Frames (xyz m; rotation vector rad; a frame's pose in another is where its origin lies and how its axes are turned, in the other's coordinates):
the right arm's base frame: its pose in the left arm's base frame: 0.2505 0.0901 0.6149 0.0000 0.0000 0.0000
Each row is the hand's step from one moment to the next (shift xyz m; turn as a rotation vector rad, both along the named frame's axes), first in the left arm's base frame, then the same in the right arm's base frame.
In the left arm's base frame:
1: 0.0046 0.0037 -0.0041 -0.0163 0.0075 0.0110
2: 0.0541 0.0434 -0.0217 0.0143 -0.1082 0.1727
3: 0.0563 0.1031 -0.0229 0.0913 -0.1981 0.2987
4: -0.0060 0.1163 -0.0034 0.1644 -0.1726 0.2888
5: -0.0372 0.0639 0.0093 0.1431 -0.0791 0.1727
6: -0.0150 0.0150 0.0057 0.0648 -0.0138 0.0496
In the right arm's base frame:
1: 0.0046 0.0037 -0.0041 -0.0163 0.0075 0.0110
2: 0.0541 0.0434 -0.0217 0.0143 -0.1082 0.1727
3: 0.0563 0.1031 -0.0229 0.0913 -0.1981 0.2987
4: -0.0060 0.1163 -0.0034 0.1644 -0.1726 0.2888
5: -0.0372 0.0639 0.0093 0.1431 -0.0791 0.1727
6: -0.0150 0.0150 0.0057 0.0648 -0.0138 0.0496

